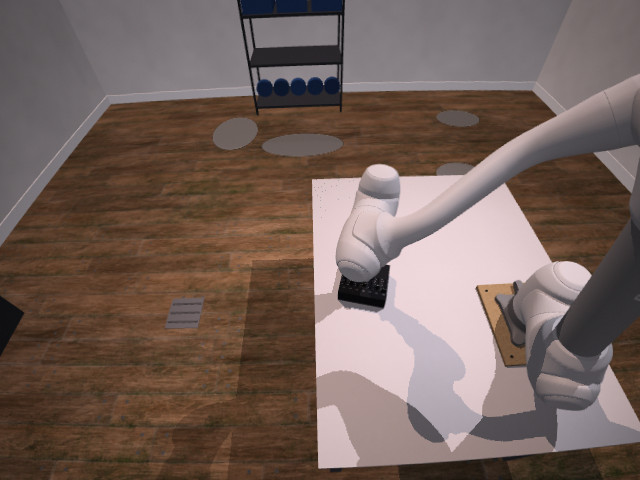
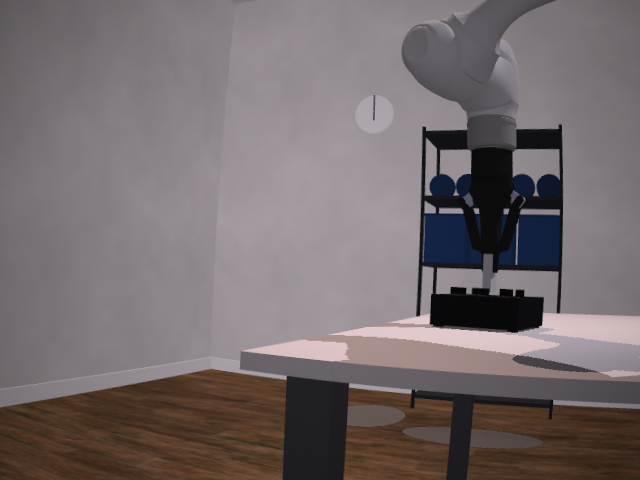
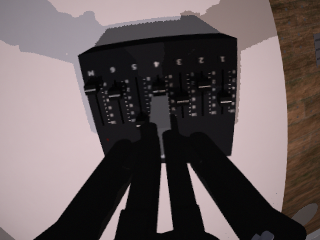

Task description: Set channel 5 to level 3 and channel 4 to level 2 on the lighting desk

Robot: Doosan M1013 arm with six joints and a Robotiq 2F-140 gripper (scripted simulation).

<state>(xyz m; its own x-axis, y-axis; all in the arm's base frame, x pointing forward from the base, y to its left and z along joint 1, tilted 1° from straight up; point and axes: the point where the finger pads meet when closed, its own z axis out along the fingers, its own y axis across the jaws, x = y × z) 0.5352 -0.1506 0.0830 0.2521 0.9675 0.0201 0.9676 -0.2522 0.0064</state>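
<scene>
Now: the fader cap 3 cm below my hand and 2 cm to the left of it.
</scene>
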